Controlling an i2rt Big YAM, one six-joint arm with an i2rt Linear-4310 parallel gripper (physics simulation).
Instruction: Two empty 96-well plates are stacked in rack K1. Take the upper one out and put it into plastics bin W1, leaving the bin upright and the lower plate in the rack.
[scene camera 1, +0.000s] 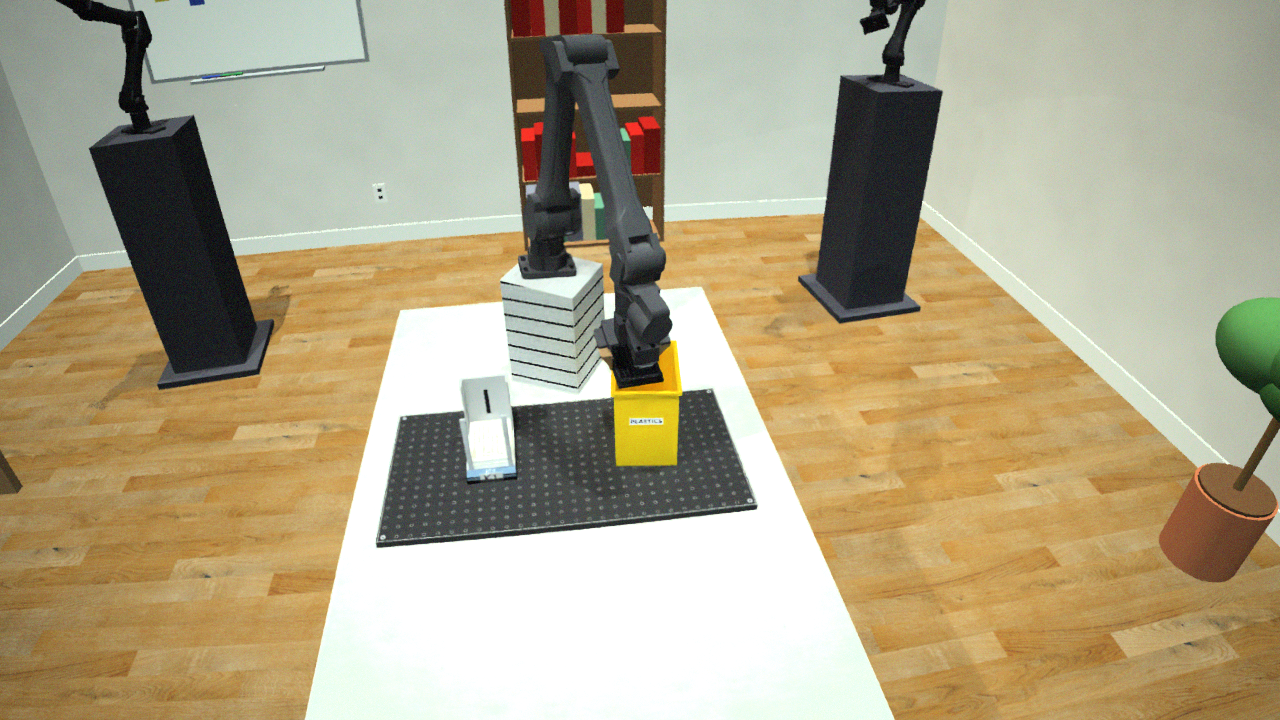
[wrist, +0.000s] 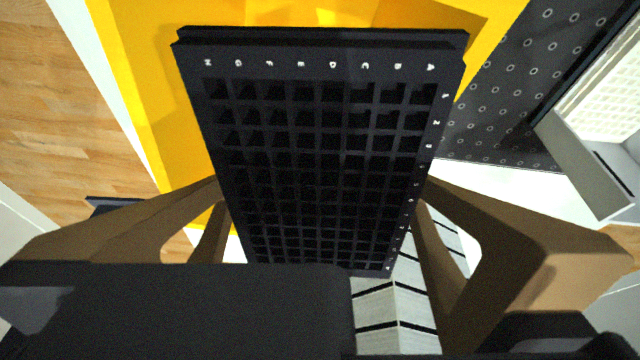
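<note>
My gripper (scene camera 1: 637, 358) (wrist: 320, 179) is shut on the black 96-well plate (scene camera 1: 638, 377) (wrist: 320, 125), with its brown fingers on the two long sides. The plate is over the opening of the yellow plastics bin W1 (scene camera 1: 646, 447) (wrist: 145, 105), near rim height; its exact height is unclear. In the wrist view, the bin's inner walls show past the plate's lettered edge and left side. The bin stands upright. The white lower plate (scene camera 1: 488, 440) (wrist: 607, 95) sits in rack K1 (scene camera 1: 470, 400) (wrist: 582, 162), left of the bin in the scene view.
The bin and rack stand on a black perforated board (scene camera 1: 563, 483) (wrist: 510, 80) on the white table (scene camera 1: 581, 626). A white block with black stripes (scene camera 1: 550, 331) (wrist: 377, 305) stands behind them and carries the arm's base. The rack's tall slotted back wall rises above its plate.
</note>
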